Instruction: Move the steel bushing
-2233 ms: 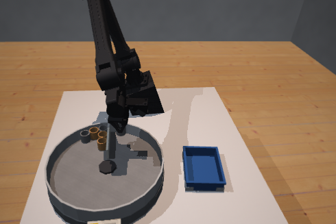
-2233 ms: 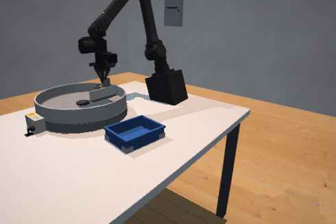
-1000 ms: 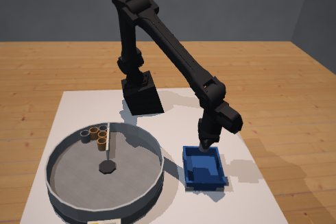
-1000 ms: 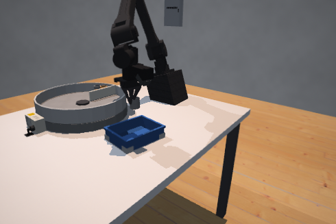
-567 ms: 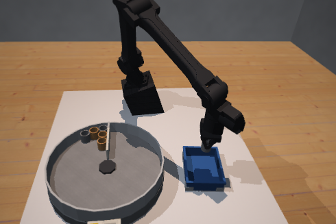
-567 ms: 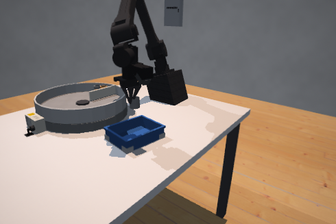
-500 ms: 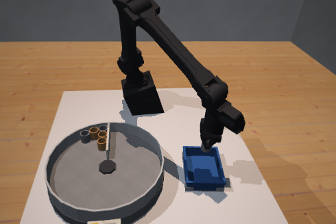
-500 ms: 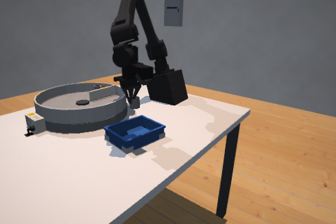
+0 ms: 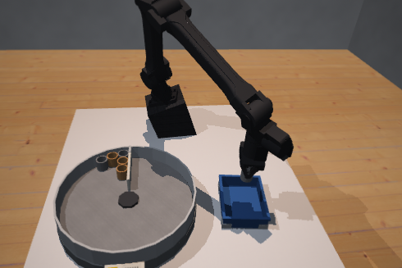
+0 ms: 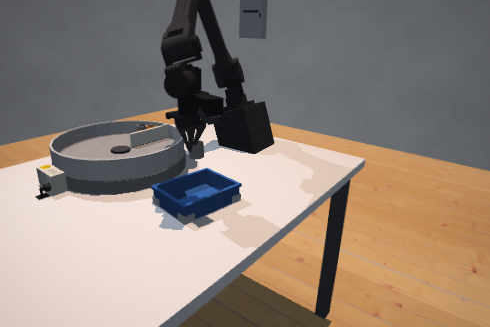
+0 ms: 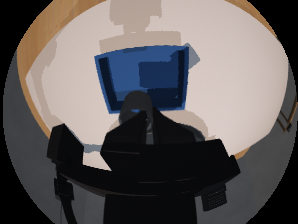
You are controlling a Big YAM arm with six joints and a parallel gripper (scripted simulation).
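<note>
Now: hand 2 cm past the blue crate and 13 cm above it. Also, from my hand: grey round turntable: 4 cm ahead, 37 cm to the right, 10 cm below.
</note>
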